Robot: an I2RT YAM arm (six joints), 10 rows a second.
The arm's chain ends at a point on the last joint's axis. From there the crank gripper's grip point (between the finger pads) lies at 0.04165 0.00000 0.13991 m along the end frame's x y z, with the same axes.
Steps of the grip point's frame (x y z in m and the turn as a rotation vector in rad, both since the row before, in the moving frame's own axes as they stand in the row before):
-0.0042 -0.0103 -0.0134 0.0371 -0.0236 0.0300
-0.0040 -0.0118 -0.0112 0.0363 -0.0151 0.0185
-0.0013 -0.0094 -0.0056 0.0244 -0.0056 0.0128
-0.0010 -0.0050 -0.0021 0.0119 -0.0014 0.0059
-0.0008 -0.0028 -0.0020 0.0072 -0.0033 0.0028
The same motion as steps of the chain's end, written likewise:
-0.0009 -0.0063 -0.0143 0.0371 -0.0236 0.0300
-0.0019 -0.0075 -0.0117 0.0363 -0.0151 0.0185
-0.0005 -0.0065 -0.0058 0.0244 -0.0056 0.0128
-0.0008 -0.0036 -0.0021 0.0119 -0.0014 0.0059
-0.0003 -0.0019 -0.0021 0.0072 -0.0033 0.0028

